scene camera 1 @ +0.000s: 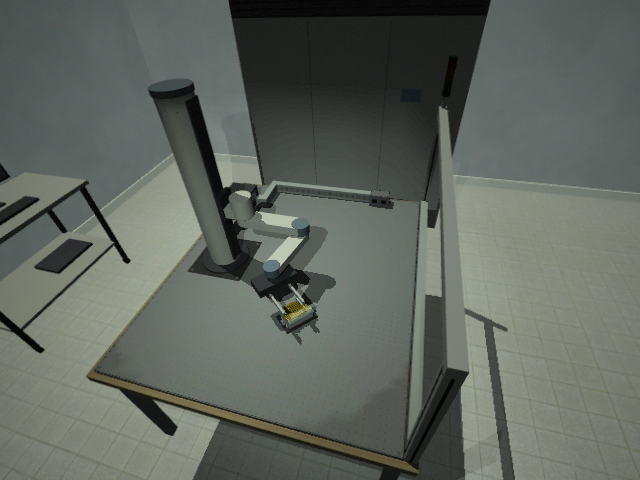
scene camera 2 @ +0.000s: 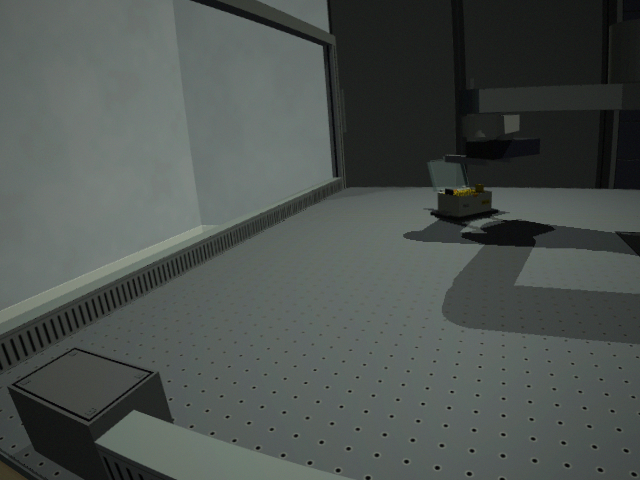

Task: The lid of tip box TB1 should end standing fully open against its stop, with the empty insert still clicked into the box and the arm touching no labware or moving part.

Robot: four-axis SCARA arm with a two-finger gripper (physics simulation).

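Frame: origin at the arm's base, x left, y back, z up, level; centimetres.
Where they show: gripper, fingertip midpoint: (scene camera 1: 294, 308) (scene camera 2: 458, 157); arm's base at its link origin: (scene camera 1: 226, 258).
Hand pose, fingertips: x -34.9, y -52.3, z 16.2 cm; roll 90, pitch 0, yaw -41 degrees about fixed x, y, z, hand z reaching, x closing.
Each offset is from my fingertips to the top centre of the thing. "spot": to the spot under its first point.
Tip box TB1 {dx +6.2, dy +2.2, dz -8.4 cm} (scene camera 2: 464, 205) stands on a dark base near the middle of the table. Its clear lid {spot: dx +1.2, dy -3.1, dz -5.1 cm} (scene camera 1: 303, 315) (scene camera 2: 447, 174) stands up from the side away from the arm, leaning outward past upright; whether it meets its stop cannot be told. The yellow insert {dx +6.2, dy +2.2, dz -7.5 cm} (scene camera 1: 294, 307) (scene camera 2: 464, 192) sits in the box; its clicks are too small to see. My gripper (scene camera 1: 294, 308) (scene camera 2: 454, 157) is shut with nothing between its two pale, parallel fingers, which keep a gap. They reach over the box from the arm side. In scene camera 2 a finger overlaps the lid's top edge; contact cannot be told.
The arm's column (scene camera 1: 193, 180) stands at the table's left side, its links (scene camera 1: 289, 253) reaching toward the box. A tall framed screen {spot: dx -2.8, dy -50.2, dz +45.8 cm} (scene camera 1: 452, 248) runs along the right edge. A cable duct {spot: dx +101.2, dy +12.9, dz -10.2 cm} (scene camera 1: 325, 191) and a small socket box {dx +101.7, dy -22.7, dz -7.5 cm} (scene camera 1: 379, 198) lie along the back edge.
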